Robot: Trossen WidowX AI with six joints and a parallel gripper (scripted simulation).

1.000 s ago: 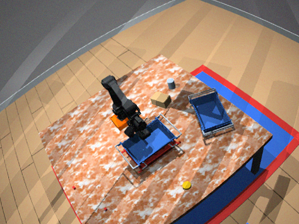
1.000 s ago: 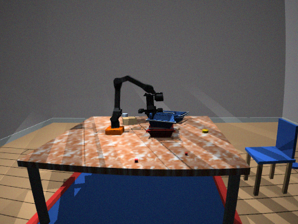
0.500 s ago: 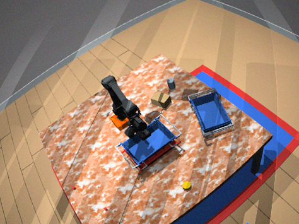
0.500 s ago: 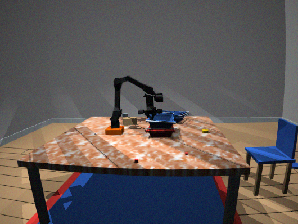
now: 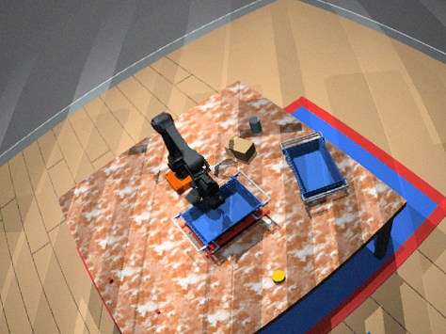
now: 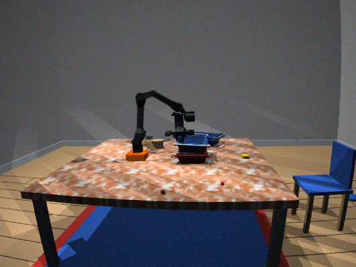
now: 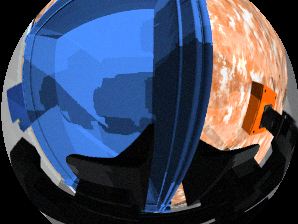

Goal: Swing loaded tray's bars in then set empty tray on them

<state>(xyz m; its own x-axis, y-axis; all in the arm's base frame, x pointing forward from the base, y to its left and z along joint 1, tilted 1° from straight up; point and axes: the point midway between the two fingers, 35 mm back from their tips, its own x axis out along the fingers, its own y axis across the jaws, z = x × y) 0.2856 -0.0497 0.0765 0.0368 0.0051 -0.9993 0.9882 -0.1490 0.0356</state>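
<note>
Now: the blue tray 80 mm ahead of my gripper tip, 30 mm above it and 10 mm to the right of it. Round my gripper tip: tan box (330 mm to the left, 180 mm behind, 60 mm below); grey cylinder (490 mm to the left, 230 mm behind, 50 mm below); yellow disc (420 mm ahead, 80 mm below, 60 mm to the right).
</note>
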